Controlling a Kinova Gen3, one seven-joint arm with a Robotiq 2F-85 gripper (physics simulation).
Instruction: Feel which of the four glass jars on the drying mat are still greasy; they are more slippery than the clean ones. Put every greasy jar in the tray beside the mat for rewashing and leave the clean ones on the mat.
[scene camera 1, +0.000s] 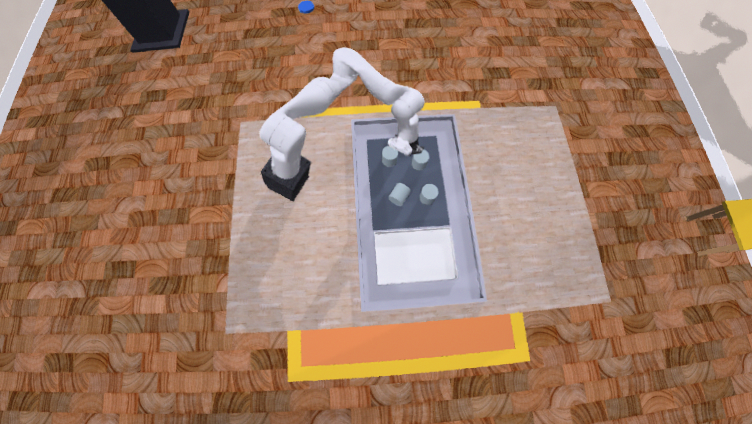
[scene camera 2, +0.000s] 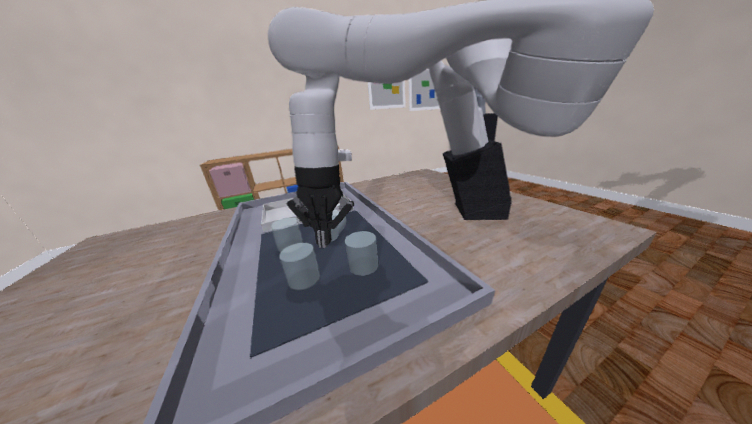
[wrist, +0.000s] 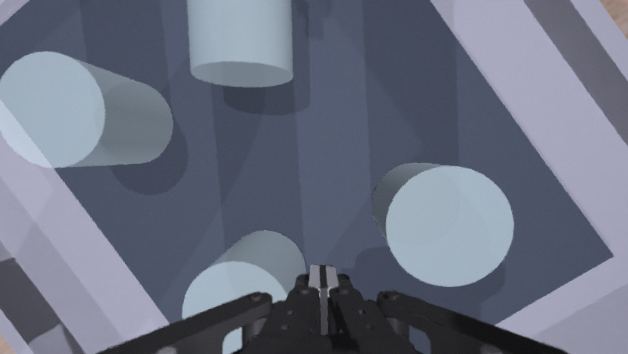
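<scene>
Four pale glass jars are on the dark mat. Three stand upright: back-left jar, back-right jar, and front-right jar. The front-left jar lies on its side, partly hidden in scene camera 2. My gripper is shut and empty, fingertips between the two back jars, close to the back-right one; contact cannot be told. The white tray holds no jar.
A large grey tub with low walls surrounds the mat and the white tray on the wooden table. The black arm base stands on the table left of the tub in scene camera 1.
</scene>
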